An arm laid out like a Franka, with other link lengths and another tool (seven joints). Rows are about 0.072 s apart.
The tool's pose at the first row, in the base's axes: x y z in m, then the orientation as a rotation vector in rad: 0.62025, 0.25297, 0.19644, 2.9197, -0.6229, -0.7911
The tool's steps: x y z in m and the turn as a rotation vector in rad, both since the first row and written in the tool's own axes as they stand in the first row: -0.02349, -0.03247, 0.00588, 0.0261, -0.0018, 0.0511; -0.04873, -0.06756, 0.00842, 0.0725, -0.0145, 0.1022; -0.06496, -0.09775, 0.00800, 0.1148, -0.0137, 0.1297; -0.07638, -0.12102, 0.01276, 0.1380, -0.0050, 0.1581; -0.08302, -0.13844, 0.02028, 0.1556, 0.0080, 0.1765; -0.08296, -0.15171, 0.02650, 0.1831, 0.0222, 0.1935
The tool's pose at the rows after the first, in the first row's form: 0.61077, 0.29234, 0.19747, 2.9138, -0.7103, -0.7861; 0.60253, 0.33462, 0.20183, 2.9206, -0.8115, -0.7952; 0.60105, 0.36870, 0.20524, -2.8930, 0.8631, 0.7738; 0.59825, 0.39480, 0.20295, -2.8718, 0.9088, 0.7482; 0.59570, 0.41380, 0.19689, -2.8594, 0.9385, 0.7197; 0.59755, 0.42628, 0.18943, -2.8385, 0.9664, 0.6842
